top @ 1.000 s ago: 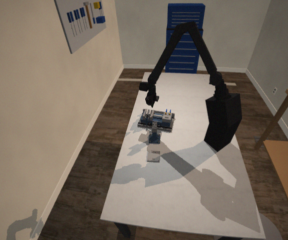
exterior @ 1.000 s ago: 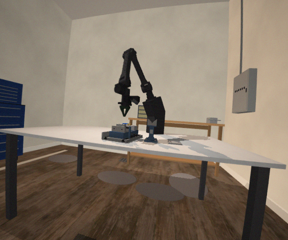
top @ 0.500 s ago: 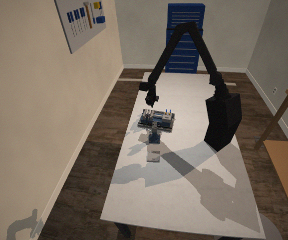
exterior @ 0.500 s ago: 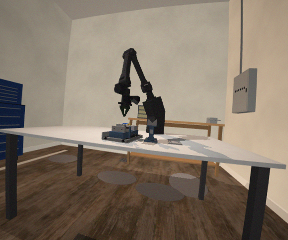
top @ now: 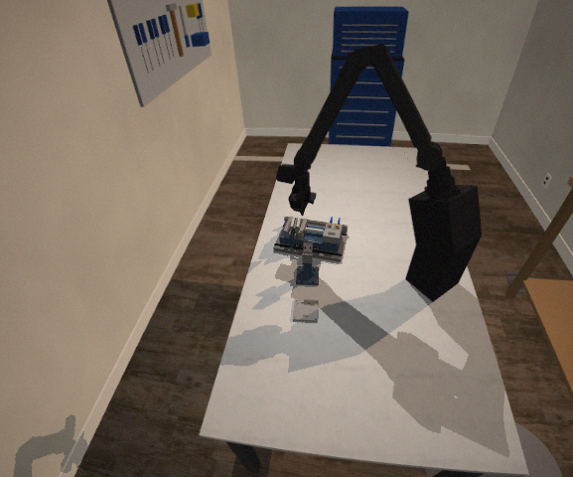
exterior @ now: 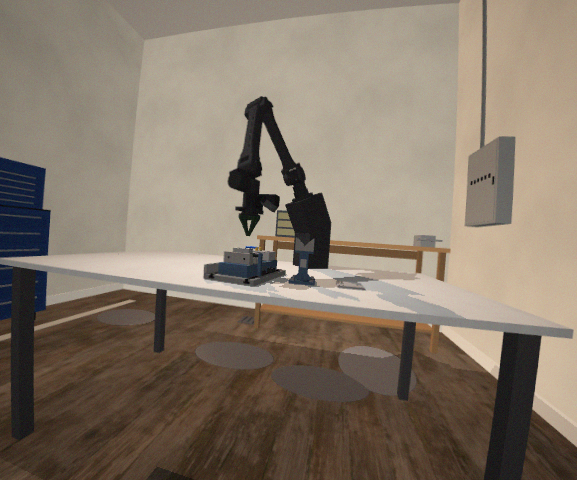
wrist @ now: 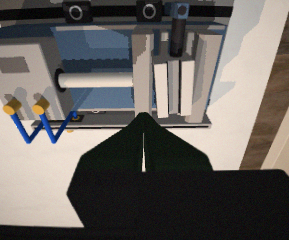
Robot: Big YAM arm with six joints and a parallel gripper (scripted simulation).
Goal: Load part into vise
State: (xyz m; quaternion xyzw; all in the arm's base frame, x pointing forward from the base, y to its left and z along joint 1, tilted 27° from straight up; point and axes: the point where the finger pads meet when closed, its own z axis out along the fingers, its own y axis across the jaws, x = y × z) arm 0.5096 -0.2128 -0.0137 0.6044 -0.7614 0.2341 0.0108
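My hand is 6 cm above the part, 3 cm short of it and 1 cm to the left of it. Also, from my hand: moving jaw: 8 cm below; air cylinder rod: 8 cm below, 5 cm behind, 2 cm to the left; work stop rod: 7 cm below, 5 cm ahead, 4 cm to the left.
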